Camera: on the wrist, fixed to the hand. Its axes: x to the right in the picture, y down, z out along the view.
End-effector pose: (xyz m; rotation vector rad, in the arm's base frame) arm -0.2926 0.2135 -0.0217 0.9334 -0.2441 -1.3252
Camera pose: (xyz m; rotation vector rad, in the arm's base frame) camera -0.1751 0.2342 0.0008 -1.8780 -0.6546 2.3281
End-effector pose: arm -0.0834 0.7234 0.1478 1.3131 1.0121 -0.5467
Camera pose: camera -0.0198 0.8135 0.1987 0.7876 2.3255 -1.8318
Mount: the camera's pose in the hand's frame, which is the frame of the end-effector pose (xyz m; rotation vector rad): 0.0064 0.0989 -0.0702 0.5126 0.4251 -1.5827
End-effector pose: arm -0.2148 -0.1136 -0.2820 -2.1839 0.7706 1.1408
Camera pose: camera -0.2438 -0.2312 -0.2736 -1.7306 -0.5363 -0.3061
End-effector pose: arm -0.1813 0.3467 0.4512 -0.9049 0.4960 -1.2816
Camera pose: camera -0.1739 0.3221 0.3325 -0.4649 -0.4100 -2.8835
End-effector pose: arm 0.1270 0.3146 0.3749 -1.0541 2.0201 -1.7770
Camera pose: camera 0.0448 0.3628 0.2996 1.4670 -0.2196 1.8054
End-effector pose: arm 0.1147 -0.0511 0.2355 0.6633 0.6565 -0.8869
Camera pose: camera 0.1854 0.0445 0.2110 0.7265 1.3901 -2.4713
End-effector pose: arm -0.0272 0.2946 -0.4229 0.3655 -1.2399 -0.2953
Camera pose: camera 0.0437 0.3892 -0.3950 1.7403 -0.3428 -1.1606
